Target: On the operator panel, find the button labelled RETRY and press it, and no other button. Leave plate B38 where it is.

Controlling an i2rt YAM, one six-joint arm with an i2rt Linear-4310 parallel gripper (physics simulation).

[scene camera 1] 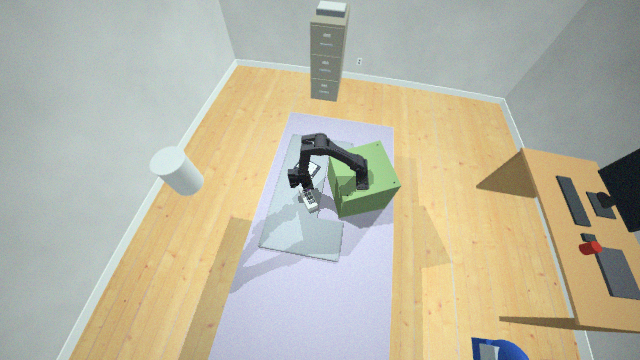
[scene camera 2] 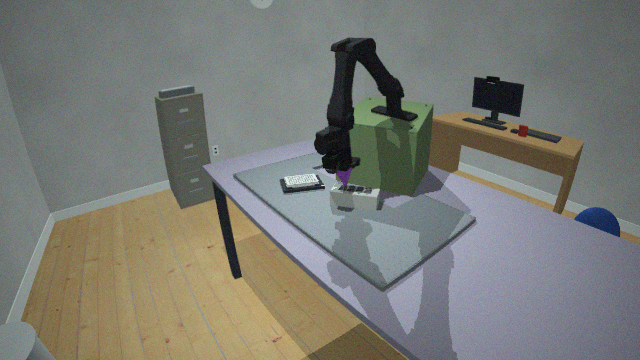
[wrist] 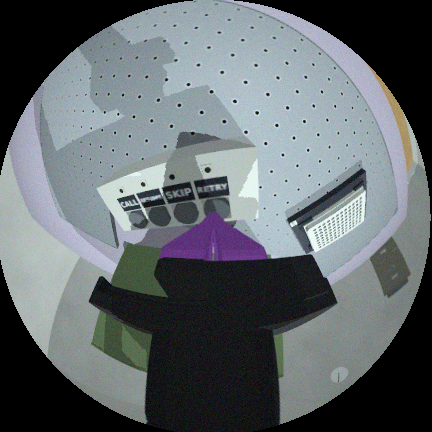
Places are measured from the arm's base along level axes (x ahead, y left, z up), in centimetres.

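Where they show: gripper, fingertip midpoint: point(scene camera 1: 308, 189) point(scene camera 2: 345, 185) point(wrist: 212, 217); arm's base, origin of the base link: point(scene camera 1: 361, 174) point(scene camera 2: 393, 114).
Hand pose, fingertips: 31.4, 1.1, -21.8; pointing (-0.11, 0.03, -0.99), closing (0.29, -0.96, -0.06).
Things, the pixels of their top centre, and the offset from my fingertips, as dx, dy, dz. "spot": a spot on its surface instead. Level surfaces: height alone.
- white operator panel, middle of its top: point(wrist: 163, 201) point(scene camera 2: 355, 189) point(scene camera 1: 307, 196) +0.3, +4.8, +0.0
- RETRY button, middle of its top: point(wrist: 216, 210) +0.8, -0.1, -0.1
- SKIP button, middle of its top: point(wrist: 185, 214) -0.6, +2.6, +0.0
- white plate, middle of its top: point(wrist: 340, 224) point(scene camera 2: 301, 179) +3.0, -21.2, -3.0
- grey board, its level: dz -5.6
- lilac table, its level: dz -6.9
- black holder, surface spot: point(wrist: 300, 237) spot: -3.1, -16.6, -4.4
The white operator panel point(scene camera 1: 310, 206) point(scene camera 2: 356, 201) point(wrist: 248, 187) lies on the grey perforated board. In the wrist view its round dark buttons sit in a row under the labels CALL, one blurred label, SKIP and RETRY. The RETRY button point(wrist: 218, 205) is at the right end, beside the SKIP button point(wrist: 185, 213). My gripper point(scene camera 2: 345, 185) point(wrist: 212, 217) is shut and empty, its purple fingertips together and pointing down at the RETRY button, covering its near edge. Whether they touch it is hard to tell. A white plate point(scene camera 2: 302, 180) point(wrist: 337, 223) sits on a black holder; its name is not readable.
The grey board point(scene camera 1: 285, 230) point(scene camera 2: 380, 270) point(wrist: 300, 90) lies on the lilac table point(scene camera 1: 305, 310) point(scene camera 2: 525, 280). The green block point(scene camera 1: 377, 165) point(scene camera 2: 415, 155) bearing the arm stands beside the panel. The black holder point(wrist: 300, 237) is to the panel's right in the wrist view.
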